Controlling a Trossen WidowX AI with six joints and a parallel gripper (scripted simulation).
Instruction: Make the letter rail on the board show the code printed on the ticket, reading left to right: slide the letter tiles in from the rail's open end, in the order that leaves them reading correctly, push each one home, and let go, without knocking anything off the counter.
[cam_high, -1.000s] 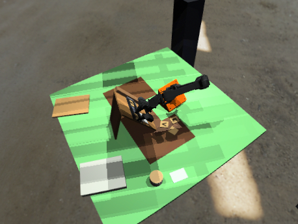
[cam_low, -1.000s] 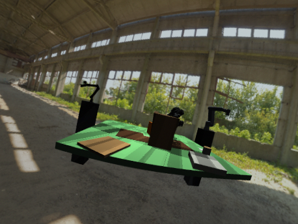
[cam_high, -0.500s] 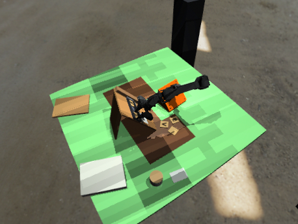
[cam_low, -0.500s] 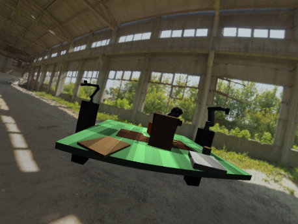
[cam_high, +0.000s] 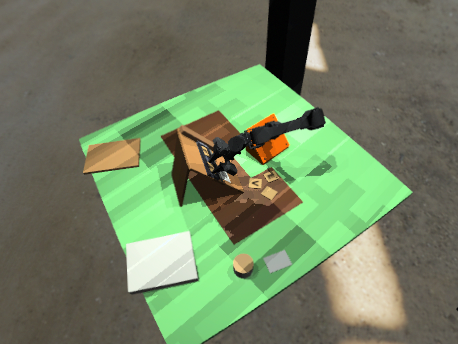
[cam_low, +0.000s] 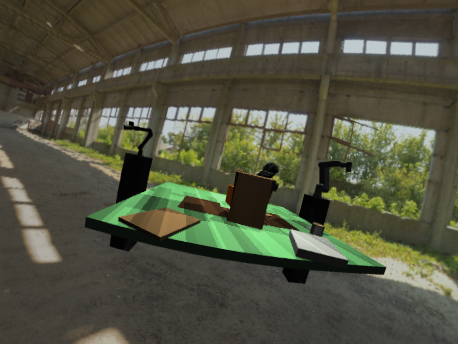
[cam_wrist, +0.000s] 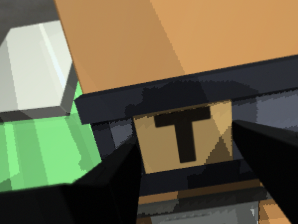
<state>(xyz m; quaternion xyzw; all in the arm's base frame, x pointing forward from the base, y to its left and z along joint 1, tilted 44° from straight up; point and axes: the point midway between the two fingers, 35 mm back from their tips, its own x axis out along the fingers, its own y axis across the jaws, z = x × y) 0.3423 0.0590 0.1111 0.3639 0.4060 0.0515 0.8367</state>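
Right now the white ticket is 8 cm below my gripper tip and 5 cm behind it. From my gripper tip the other things lie so: brown mat (18 cm below, 16 cm behind, 10 cm to the right); then white slab (36 cm ahead, 21 cm to the left, 16 cm below); then short tan cylinder (40 cm to the left, 15 cm below, 8 cm ahead).
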